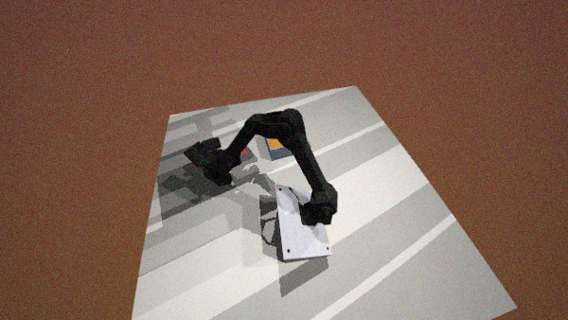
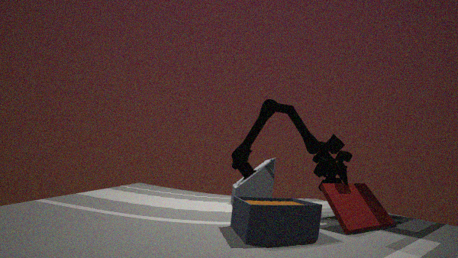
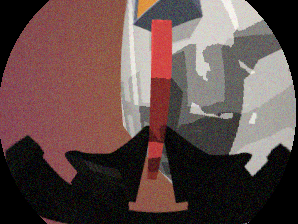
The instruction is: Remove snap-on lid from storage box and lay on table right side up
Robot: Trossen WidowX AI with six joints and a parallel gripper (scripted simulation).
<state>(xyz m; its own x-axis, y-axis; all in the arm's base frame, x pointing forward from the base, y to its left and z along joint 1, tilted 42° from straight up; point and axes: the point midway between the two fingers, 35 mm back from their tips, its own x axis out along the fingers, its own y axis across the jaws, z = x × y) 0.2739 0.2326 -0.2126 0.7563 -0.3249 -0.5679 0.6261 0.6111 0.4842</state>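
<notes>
The lid lies 60 mm ahead of my gripper tip, 50 mm below it and 10 mm to the left of it. Also, from my gripper tip: storage box: 300 mm to the right, 130 mm ahead, 80 mm below.
</notes>
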